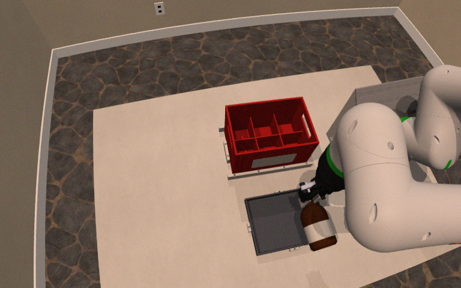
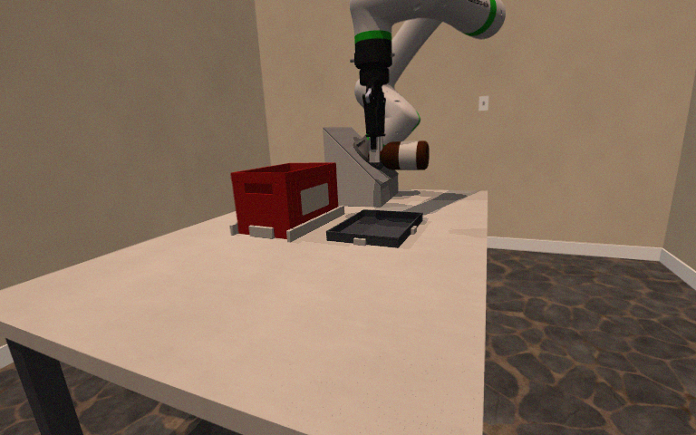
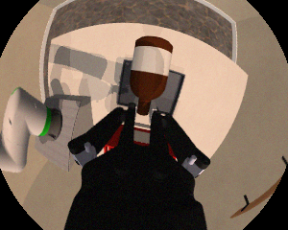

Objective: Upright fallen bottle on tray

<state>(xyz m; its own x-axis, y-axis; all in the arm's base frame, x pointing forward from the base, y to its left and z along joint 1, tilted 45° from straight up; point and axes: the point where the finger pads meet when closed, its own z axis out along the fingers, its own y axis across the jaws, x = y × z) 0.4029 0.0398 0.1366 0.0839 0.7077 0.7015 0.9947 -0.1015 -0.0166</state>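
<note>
My hand is 6 cm to the right of the brown bottle and 2 cm above it. From my hand the other things lie so: red crate: 27 cm to the right, 14 cm below, 1 cm behind; dark grey tray: 21 cm below, 2 cm ahead.
</note>
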